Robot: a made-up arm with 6 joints. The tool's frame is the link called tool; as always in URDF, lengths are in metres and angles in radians. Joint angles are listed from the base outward.
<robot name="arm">
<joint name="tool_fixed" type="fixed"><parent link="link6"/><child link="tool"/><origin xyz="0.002 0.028 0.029" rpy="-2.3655 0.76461 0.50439"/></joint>
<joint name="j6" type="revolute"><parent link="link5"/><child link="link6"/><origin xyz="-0.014 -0.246 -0.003" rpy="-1.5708 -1.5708 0"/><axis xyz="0 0 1"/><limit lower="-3.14" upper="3.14"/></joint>
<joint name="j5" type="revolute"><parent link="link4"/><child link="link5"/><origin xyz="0 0.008 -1.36" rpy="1.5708 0 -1.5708"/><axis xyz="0 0 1"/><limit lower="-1.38" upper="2.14"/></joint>
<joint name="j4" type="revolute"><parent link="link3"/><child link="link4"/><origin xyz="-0.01 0.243 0.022" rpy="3.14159 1.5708 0"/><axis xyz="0 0 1"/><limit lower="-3.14" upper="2.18"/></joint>
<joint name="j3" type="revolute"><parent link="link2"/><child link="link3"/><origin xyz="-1.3 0.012 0.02" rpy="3.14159 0 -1.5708"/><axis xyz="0 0 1"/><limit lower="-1.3" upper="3.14"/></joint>
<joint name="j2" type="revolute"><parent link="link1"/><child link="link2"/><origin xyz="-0.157 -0.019 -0.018" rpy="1.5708 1.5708 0"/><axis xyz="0 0 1"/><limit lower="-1.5" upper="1.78"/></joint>
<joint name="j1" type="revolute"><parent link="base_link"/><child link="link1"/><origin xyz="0.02 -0.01 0.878" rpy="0 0 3.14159"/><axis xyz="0 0 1"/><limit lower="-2.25" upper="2.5"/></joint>
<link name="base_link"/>
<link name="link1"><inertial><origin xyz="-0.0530 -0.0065 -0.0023"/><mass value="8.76"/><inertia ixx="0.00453" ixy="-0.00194" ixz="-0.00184" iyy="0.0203" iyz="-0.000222" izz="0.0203"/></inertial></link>
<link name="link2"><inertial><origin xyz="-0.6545 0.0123 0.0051"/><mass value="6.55"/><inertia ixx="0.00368" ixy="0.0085" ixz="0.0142" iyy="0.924" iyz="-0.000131" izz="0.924"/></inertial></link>
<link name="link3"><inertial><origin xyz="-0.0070 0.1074 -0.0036"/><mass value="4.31"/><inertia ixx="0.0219" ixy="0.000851" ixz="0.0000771" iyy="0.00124" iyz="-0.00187" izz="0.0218"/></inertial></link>
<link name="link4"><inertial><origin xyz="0.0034 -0.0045 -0.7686"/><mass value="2.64"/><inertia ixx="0.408" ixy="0" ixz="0" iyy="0.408" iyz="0.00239" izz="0.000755"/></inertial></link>
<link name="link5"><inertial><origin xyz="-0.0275 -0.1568 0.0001"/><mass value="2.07"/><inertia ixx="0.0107" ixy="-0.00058" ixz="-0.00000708" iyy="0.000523" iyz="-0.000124" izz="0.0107"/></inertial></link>
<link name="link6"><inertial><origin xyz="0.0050 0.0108 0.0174"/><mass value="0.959"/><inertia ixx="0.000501" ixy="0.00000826" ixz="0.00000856" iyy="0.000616" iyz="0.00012" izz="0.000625"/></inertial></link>
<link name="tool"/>
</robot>
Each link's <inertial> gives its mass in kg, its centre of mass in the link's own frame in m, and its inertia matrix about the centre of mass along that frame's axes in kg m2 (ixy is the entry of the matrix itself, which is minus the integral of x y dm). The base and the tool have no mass. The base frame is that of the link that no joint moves.
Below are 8 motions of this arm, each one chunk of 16 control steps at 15 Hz.
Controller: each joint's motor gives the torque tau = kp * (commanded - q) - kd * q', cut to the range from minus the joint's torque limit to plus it. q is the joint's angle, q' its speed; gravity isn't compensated. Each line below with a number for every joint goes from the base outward.
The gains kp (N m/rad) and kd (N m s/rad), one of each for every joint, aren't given. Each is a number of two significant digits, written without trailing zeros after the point. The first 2 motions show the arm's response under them.
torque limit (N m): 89 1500 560 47 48 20
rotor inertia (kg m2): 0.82 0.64 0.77 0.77 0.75 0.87
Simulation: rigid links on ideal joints. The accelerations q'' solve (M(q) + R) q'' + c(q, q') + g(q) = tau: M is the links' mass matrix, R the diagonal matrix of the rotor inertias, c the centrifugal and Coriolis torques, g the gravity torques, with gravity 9.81 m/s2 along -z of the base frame. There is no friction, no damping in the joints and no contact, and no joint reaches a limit. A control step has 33 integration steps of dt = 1/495 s. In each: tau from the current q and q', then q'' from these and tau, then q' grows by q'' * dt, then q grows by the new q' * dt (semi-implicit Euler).
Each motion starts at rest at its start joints. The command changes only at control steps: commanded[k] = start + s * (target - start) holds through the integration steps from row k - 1 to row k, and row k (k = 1, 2, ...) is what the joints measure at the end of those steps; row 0 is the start. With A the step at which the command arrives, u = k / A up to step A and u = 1 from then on. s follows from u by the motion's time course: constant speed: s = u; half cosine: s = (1 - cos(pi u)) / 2; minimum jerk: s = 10 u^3 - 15 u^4 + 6 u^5; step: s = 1 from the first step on.
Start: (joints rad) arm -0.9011 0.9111 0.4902 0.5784 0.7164 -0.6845
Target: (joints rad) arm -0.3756 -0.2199 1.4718 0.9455 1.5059 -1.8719
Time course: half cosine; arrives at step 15
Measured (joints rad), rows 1 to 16:
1: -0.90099 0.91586 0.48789 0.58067 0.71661 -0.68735
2: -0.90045 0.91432 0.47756 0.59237 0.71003 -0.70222
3: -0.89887 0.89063 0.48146 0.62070 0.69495 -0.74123
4: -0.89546 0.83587 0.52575 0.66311 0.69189 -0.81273
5: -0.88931 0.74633 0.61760 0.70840 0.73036 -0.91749
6: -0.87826 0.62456 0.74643 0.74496 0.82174 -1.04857
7: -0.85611 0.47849 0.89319 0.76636 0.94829 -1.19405
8: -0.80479 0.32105 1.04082 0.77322 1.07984 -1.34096
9: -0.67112 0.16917 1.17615 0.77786 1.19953 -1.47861
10: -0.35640 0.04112 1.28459 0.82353 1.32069 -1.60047
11: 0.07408 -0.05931 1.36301 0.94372 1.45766 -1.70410
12: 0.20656 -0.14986 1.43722 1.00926 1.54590 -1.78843
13: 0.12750 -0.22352 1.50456 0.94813 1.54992 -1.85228
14: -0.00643 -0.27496 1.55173 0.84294 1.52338 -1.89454
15: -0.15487 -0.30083 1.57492 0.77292 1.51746 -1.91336
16: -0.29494 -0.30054 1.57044 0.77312 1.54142 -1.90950
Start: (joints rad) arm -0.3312 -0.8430 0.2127 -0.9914 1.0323 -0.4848
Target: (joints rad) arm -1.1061 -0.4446 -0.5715 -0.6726 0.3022 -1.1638
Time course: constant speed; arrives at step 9
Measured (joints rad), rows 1 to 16:
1: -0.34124 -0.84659 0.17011 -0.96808 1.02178 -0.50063
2: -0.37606 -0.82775 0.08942 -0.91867 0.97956 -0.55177
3: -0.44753 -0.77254 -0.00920 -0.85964 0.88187 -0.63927
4: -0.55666 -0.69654 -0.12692 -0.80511 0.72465 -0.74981
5: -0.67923 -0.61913 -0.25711 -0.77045 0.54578 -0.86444
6: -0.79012 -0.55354 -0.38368 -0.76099 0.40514 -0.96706
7: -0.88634 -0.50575 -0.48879 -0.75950 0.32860 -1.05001
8: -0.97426 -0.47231 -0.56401 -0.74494 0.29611 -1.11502
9: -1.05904 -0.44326 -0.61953 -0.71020 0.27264 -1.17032
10: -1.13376 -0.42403 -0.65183 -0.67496 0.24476 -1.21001
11: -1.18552 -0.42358 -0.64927 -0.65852 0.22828 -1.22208
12: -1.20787 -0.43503 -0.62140 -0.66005 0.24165 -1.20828
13: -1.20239 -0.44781 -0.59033 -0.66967 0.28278 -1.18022
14: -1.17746 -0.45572 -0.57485 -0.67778 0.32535 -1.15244
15: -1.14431 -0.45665 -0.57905 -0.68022 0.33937 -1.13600
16: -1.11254 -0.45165 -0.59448 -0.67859 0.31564 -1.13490
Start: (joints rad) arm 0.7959 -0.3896 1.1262 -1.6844 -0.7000 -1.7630
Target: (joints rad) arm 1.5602 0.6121 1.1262 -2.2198 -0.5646 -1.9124
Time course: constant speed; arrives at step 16
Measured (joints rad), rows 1 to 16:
1: 0.80846 -0.36593 1.16060 -1.69715 -0.71199 -1.76528
2: 0.84960 -0.32070 1.19036 -1.74589 -0.73192 -1.77262
3: 0.92406 -0.25950 1.18830 -1.81707 -0.73630 -1.78479
4: 1.00895 -0.18295 1.16741 -1.87860 -0.70827 -1.79924
5: 1.05225 -0.09821 1.14023 -1.90961 -0.66169 -1.81305
6: 1.06691 -0.01324 1.11315 -1.90836 -0.62634 -1.82419
7: 1.08238 0.06650 1.09302 -1.89464 -0.60998 -1.83218
8: 1.10448 0.13780 1.08457 -1.89124 -0.60750 -1.83809
9: 1.13426 0.20030 1.08777 -1.91090 -0.61015 -1.84377
10: 1.17181 0.25640 1.09881 -1.95373 -0.61109 -1.85086
11: 1.21601 0.31009 1.11209 -2.01069 -0.60820 -1.86011
12: 1.26449 0.36541 1.12227 -2.06948 -0.60273 -1.87124
13: 1.31438 0.42516 1.12601 -2.12005 -0.59575 -1.88319
14: 1.36340 0.49022 1.12273 -2.15801 -0.58620 -1.89473
15: 1.41036 0.55957 1.11422 -2.18478 -0.57220 -1.90498
16: 1.45511 0.63095 1.10363 -2.20548 -0.55378 -1.91374

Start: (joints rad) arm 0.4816 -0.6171 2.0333 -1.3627 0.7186 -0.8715
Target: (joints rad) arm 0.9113 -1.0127 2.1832 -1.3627 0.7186 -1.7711
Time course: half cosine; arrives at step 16
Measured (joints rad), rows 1 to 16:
1: 0.48166 -0.62433 2.03705 -1.36405 0.72149 -0.87332
2: 0.48242 -0.64172 2.05015 -1.36437 0.72612 -0.88287
3: 0.48497 -0.66687 2.06738 -1.35993 0.72855 -0.90814
4: 0.49038 -0.69744 2.08391 -1.35136 0.72733 -0.95489
5: 0.49962 -0.73099 2.09854 -1.34256 0.72342 -1.02418
6: 0.51354 -0.76628 2.11157 -1.33730 0.71898 -1.11211
7: 0.53283 -0.80316 2.12398 -1.33685 0.71556 -1.21149
8: 0.55798 -0.84169 2.13712 -1.33969 0.71342 -1.31426
9: 0.58920 -0.88152 2.15197 -1.34290 0.71211 -1.41361
10: 0.62640 -0.92160 2.16848 -1.34390 0.71138 -1.50505
11: 0.66920 -0.96014 2.18557 -1.34166 0.71148 -1.58634
12: 0.71691 -0.99487 2.20154 -1.33689 0.71284 -1.65655
13: 0.76852 -1.02358 2.21459 -1.33139 0.71560 -1.71501
14: 0.82264 -1.04458 2.22343 -1.32712 0.71933 -1.76052
15: 0.87750 -1.05694 2.22759 -1.32530 0.72326 -1.79123
16: 0.93096 -1.06048 2.22742 -1.32612 0.72682 -1.80504

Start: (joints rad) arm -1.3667 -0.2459 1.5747 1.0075 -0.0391 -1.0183
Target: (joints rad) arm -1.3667 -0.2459 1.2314 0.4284 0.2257 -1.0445
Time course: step
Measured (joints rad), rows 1 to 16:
1: -1.36208 -0.31725 1.35013 0.88638 0.09968 -1.02346
2: -1.35222 -0.30466 1.22931 0.59410 0.30115 -1.03537
3: -1.35777 -0.24275 1.21993 0.35032 0.37406 -1.04791
4: -1.37321 -0.21406 1.18863 0.26201 0.29746 -1.05621
5: -1.37997 -0.20801 1.17247 0.30378 0.15513 -1.05852
6: -1.37754 -0.21445 1.18374 0.39184 0.06731 -1.05560
7: -1.37204 -0.23051 1.20830 0.45747 0.09017 -1.04971
8: -1.36724 -0.25044 1.23634 0.47699 0.18835 -1.04349
9: -1.36507 -0.26838 1.26034 0.46169 0.28594 -1.03902
10: -1.36487 -0.28009 1.27431 0.43510 0.32895 -1.03728
11: -1.36477 -0.28311 1.27547 0.41591 0.31233 -1.03815
12: -1.36399 -0.27735 1.26489 0.41104 0.26555 -1.04073
13: -1.36327 -0.26542 1.24726 0.41706 0.22181 -1.04382
14: -1.36394 -0.25182 1.22916 0.42620 0.19776 -1.04635
15: -1.36630 -0.24123 1.21653 0.43237 0.19224 -1.04767
16: -1.36896 -0.23675 1.21265 0.43377 0.19653 -1.04767

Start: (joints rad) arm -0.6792 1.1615 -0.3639 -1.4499 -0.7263 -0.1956
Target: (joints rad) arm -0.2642 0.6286 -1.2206 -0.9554 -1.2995 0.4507
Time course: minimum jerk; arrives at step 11
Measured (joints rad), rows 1 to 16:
1: -0.67918 1.17109 -0.36391 -1.45257 -0.72380 -0.19456
2: -0.67910 1.17289 -0.39423 -1.45919 -0.71501 -0.18655
3: -0.67826 1.14102 -0.47728 -1.45196 -0.72027 -0.15987
4: -0.67429 1.07303 -0.59975 -1.40831 -0.77118 -0.10191
5: -0.66241 0.97975 -0.73836 -1.32510 -0.87860 -0.00639
6: -0.63547 0.87693 -0.87909 -1.22022 -1.02236 0.12158
7: -0.58511 0.78201 -1.01480 -1.11535 -1.16445 0.26484
8: -0.50498 0.70915 -1.13389 -1.02300 -1.26898 0.39865
9: -0.39705 0.66421 -1.21737 -0.94940 -1.31785 0.49833
10: -0.27663 0.64484 -1.25111 -0.90215 -1.31695 0.54746
11: -0.16703 0.64302 -1.24124 -0.89038 -1.28853 0.54428
12: -0.08652 0.64606 -1.21599 -0.91681 -1.25799 0.50410
13: -0.04180 0.64593 -1.20337 -0.96596 -1.24434 0.45262
14: -0.03197 0.64388 -1.20933 -1.00709 -1.25221 0.41356
15: -0.05298 0.64333 -1.22159 -1.01651 -1.27038 0.39947
16: -0.09746 0.64443 -1.22721 -0.99567 -1.28292 0.40967

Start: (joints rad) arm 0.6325 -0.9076 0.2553 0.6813 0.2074 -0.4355
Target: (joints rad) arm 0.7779 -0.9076 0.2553 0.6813 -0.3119 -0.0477
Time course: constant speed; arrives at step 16
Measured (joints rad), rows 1 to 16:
1: 0.63275 -0.91703 0.24422 0.68158 0.19194 -0.43021
2: 0.63448 -0.92712 0.24252 0.68209 0.14676 -0.41328
3: 0.63907 -0.93107 0.25440 0.68205 0.09248 -0.38466
4: 0.64707 -0.93335 0.26176 0.68163 0.05348 -0.34904
5: 0.65810 -0.93436 0.26048 0.68125 0.03045 -0.31275
6: 0.67120 -0.93265 0.25614 0.68090 0.00876 -0.28080
7: 0.68527 -0.92930 0.25193 0.68043 -0.02260 -0.25522
8: 0.69936 -0.92645 0.24840 0.67979 -0.06375 -0.23500
9: 0.71274 -0.92512 0.24631 0.67896 -0.10756 -0.21720
10: 0.72491 -0.92524 0.24638 0.67813 -0.14660 -0.19865
11: 0.73561 -0.92634 0.24827 0.67761 -0.17812 -0.17726
12: 0.74476 -0.92785 0.25083 0.67762 -0.20473 -0.15257
13: 0.75256 -0.92919 0.25290 0.67810 -0.23147 -0.12559
14: 0.75940 -0.92990 0.25378 0.67866 -0.26198 -0.09798
15: 0.76581 -0.92983 0.25334 0.67890 -0.29670 -0.07126
16: 0.77234 -0.92912 0.25197 0.67855 -0.33352 -0.04620

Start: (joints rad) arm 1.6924 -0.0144 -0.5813 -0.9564 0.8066 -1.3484
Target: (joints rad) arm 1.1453 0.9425 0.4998 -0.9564 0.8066 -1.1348
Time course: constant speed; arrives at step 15
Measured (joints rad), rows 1 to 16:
1: 1.69047 0.02368 -0.54320 -0.96740 0.80430 -1.34521
2: 1.68287 0.10534 -0.45833 -0.98175 0.79423 -1.33528
3: 1.66849 0.19074 -0.37026 -0.98111 0.77998 -1.31883
4: 1.64796 0.26049 -0.30458 -0.96850 0.76973 -1.29852
5: 1.62197 0.32229 -0.24582 -0.95999 0.76688 -1.27775
6: 1.59137 0.38585 -0.17531 -0.96184 0.76969 -1.25926
7: 1.55709 0.45114 -0.09536 -0.96745 0.77564 -1.24418
8: 1.51987 0.51515 -0.01713 -0.96957 0.78236 -1.23197
9: 1.48035 0.57840 0.05573 -0.96767 0.78719 -1.22106
10: 1.43917 0.64309 0.12635 -0.96509 0.78824 -1.20975
11: 1.39697 0.70952 0.19679 -0.96421 0.78575 -1.19697
12: 1.35424 0.77639 0.26690 -0.96530 0.78183 -1.18252
13: 1.31131 0.84277 0.33695 -0.96760 0.77889 -1.16693
14: 1.26838 0.90841 0.40785 -0.97000 0.77815 -1.15104
15: 1.22555 0.97328 0.47987 -0.97152 0.77936 -1.13559
16: 1.18283 0.99710 0.47405 -0.96465 0.77852 -1.12417

